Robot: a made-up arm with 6 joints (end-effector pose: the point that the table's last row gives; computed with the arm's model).
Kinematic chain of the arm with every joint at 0, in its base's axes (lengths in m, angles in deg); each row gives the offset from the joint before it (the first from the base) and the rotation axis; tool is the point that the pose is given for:
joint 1: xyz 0 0 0.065 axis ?
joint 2: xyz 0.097 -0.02 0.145 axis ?
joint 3: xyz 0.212 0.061 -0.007 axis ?
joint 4: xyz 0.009 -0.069 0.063 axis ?
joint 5: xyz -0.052 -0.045 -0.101 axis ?
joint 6: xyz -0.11 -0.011 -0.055 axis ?
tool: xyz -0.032 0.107 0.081
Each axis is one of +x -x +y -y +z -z.
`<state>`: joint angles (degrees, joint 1 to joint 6).
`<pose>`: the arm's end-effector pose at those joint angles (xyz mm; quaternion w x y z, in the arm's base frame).
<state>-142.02 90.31 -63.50 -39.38 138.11 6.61</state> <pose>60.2 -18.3 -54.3 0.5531 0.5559 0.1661 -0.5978</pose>
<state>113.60 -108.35 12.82 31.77 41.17 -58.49</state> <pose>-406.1 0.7 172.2 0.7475 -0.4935 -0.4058 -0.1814</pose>
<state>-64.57 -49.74 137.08 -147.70 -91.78 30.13</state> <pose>405.9 53.8 -170.3 0.1088 0.6137 0.5102 -0.5926</pose>
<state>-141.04 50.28 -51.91 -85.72 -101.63 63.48</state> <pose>33.8 154.1 -276.1 0.8367 -0.0186 -0.4379 -0.3283</pose>
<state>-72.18 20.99 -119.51 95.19 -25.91 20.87</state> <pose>142.5 -78.6 -191.5 0.3050 -0.8954 -0.0772 -0.3150</pose>
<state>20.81 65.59 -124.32 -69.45 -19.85 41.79</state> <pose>297.0 -59.2 582.7 0.3031 0.5175 0.7951 -0.0900</pose>
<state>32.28 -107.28 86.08 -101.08 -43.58 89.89</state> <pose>90.8 230.4 405.6 0.6487 0.5119 -0.5619 -0.0372</pose>
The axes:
joint 1: -y
joint 2: +x
joint 3: +z
joint 4: -y
joint 5: +z
joint 6: -x

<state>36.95 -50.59 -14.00 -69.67 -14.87 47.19</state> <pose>17.3 185.7 226.1 0.6716 -0.5006 0.3712 -0.4007</pose>
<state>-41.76 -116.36 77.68 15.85 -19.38 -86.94</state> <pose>509.5 6.3 13.7 0.6312 -0.1147 0.7662 0.0352</pose>
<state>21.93 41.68 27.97 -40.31 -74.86 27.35</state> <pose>160.0 84.4 294.1 0.9459 -0.1215 0.2127 -0.2130</pose>
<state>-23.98 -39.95 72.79 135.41 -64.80 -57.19</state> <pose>316.2 101.4 -57.6 0.2814 0.9455 -0.1464 0.0736</pose>
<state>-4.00 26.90 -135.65 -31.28 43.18 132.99</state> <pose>349.3 396.6 263.5 0.5916 -0.3741 0.7063 -0.1057</pose>
